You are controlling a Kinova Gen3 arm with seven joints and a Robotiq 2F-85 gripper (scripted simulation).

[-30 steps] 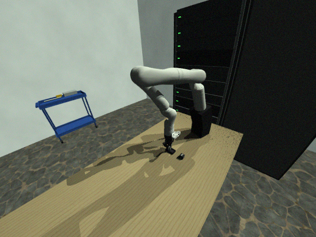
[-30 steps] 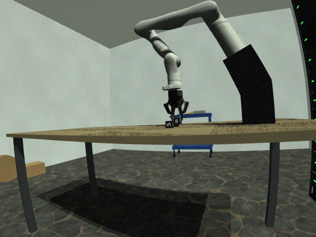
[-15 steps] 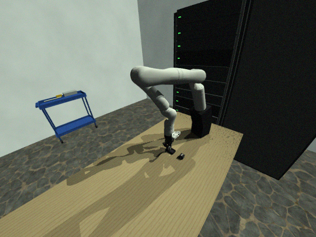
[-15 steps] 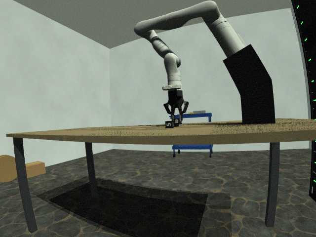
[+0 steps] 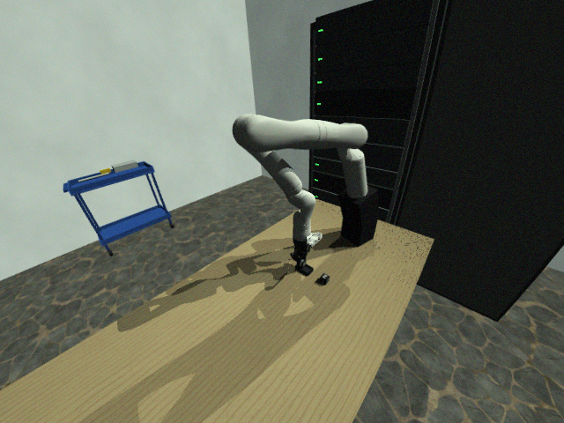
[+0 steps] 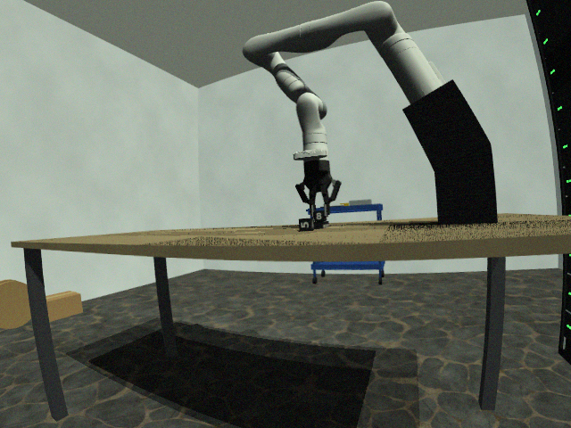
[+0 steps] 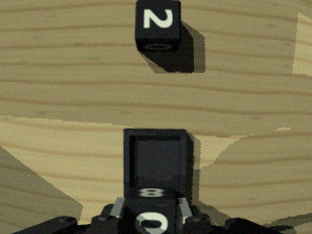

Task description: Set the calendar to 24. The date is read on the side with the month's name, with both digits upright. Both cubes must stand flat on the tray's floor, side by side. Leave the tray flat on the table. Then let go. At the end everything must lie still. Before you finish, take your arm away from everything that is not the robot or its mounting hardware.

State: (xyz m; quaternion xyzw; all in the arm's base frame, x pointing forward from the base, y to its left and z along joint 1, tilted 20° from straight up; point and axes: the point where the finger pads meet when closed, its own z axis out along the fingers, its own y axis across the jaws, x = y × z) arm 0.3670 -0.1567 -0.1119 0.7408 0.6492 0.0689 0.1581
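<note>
Now: hand 2 cm to the right of the black tray and 4 cm above it. The rest, counted from my hand: black date cube (2 cm ahead, 12 cm to the left, 3 cm below); then black cube (1 cm below).
</note>
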